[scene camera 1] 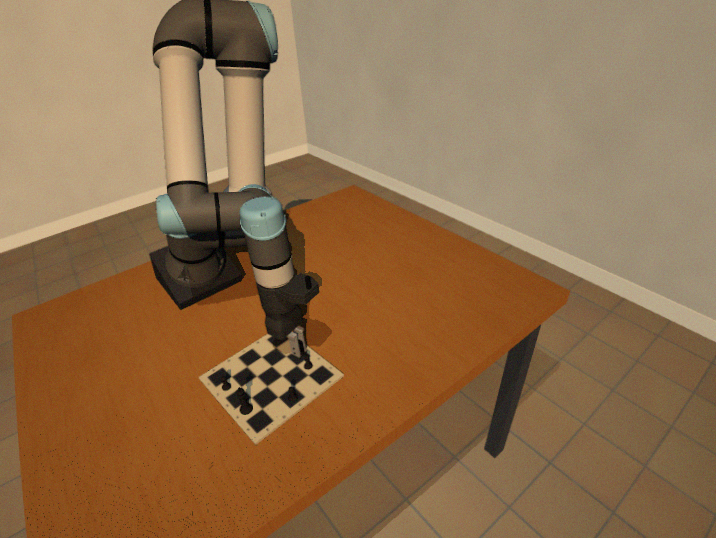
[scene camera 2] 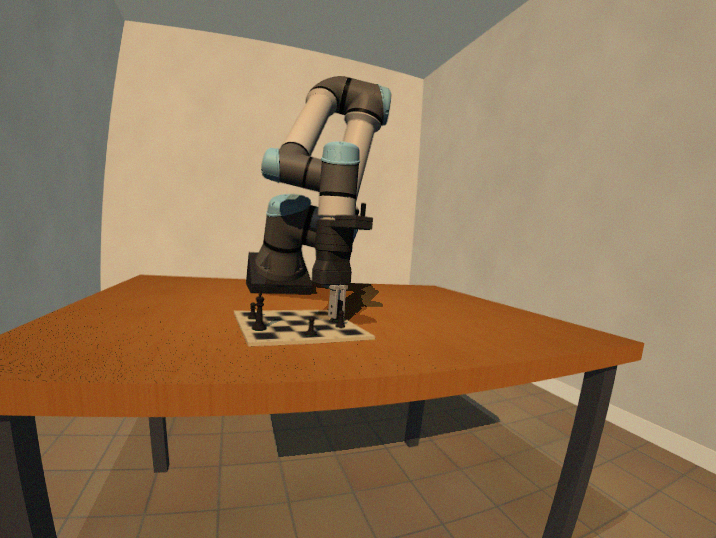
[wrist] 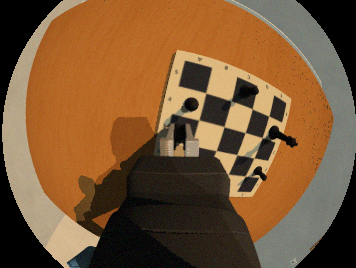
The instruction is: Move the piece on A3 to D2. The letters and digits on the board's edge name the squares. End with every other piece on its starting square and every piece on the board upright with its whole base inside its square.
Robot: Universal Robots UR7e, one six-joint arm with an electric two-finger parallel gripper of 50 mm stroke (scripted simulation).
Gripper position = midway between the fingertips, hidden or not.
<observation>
I see my gripper (scene camera 2: 336,317) and a chessboard (scene camera 1: 266,369).
The chessboard also shows in scene camera 2 (scene camera 2: 283,327) and in the wrist view (wrist: 235,129). My gripper shows as well in scene camera 1 (scene camera 1: 299,352) and in the wrist view (wrist: 179,131).
</observation>
